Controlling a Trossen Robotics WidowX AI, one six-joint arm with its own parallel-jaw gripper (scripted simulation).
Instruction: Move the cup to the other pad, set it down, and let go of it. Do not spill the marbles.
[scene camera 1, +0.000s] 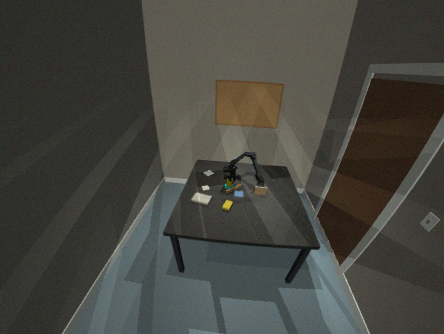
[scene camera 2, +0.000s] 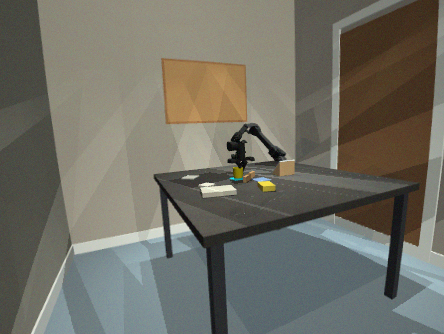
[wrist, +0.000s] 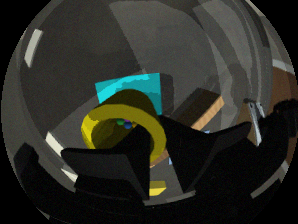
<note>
In view: the gripper (wrist: 153, 119), a cyan pad (wrist: 149, 83) and a wooden stick (wrist: 203, 109).
</note>
